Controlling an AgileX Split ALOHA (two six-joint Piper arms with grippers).
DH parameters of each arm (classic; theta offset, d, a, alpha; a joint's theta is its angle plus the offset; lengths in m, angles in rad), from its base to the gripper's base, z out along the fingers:
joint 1: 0 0.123 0 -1.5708
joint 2: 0.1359 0 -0.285 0
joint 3: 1.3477 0 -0.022 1.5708
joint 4: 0 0.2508 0 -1.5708
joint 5: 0 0 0.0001 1.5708
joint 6: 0 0.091 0 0
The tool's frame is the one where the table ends.
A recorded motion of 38 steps. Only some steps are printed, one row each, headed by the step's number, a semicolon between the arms.
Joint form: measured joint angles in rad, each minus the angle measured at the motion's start. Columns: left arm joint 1, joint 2, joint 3, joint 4, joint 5, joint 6; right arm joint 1, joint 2, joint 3, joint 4, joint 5, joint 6.
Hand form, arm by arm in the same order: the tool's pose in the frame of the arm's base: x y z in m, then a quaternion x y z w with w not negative. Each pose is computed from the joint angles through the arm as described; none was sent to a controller.
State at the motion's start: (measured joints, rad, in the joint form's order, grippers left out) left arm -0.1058 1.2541 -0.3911 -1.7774 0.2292 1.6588; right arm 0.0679 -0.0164 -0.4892 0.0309 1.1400 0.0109
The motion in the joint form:
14: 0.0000 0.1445 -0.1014 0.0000 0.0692 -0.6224; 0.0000 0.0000 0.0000 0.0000 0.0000 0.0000
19: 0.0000 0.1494 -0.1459 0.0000 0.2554 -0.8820; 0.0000 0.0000 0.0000 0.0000 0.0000 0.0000
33: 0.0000 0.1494 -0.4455 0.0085 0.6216 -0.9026; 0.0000 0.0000 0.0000 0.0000 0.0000 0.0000
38: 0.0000 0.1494 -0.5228 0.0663 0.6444 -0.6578; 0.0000 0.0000 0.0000 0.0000 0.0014 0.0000
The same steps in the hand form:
14: 0.2363 -0.0515 0.1799 -0.23301 0.87987 -0.28421 0.30127; -0.0098 0.0019 0.2679 -0.02609 0.87137 0.03467 0.48870
19: 0.2425 -0.0676 0.1969 -0.29770 0.82965 -0.40486 0.24321; -0.0098 0.0019 0.2679 -0.02609 0.87137 0.03467 0.48870
33: 0.2744 -0.0967 0.2959 -0.13391 0.75405 -0.58079 0.27598; -0.0098 0.0019 0.2679 -0.02609 0.87137 0.03467 0.48870
38: 0.2790 -0.0992 0.3160 0.00535 0.75919 -0.53859 0.36541; -0.0098 0.0019 0.2678 -0.02611 0.87171 0.03465 0.48809

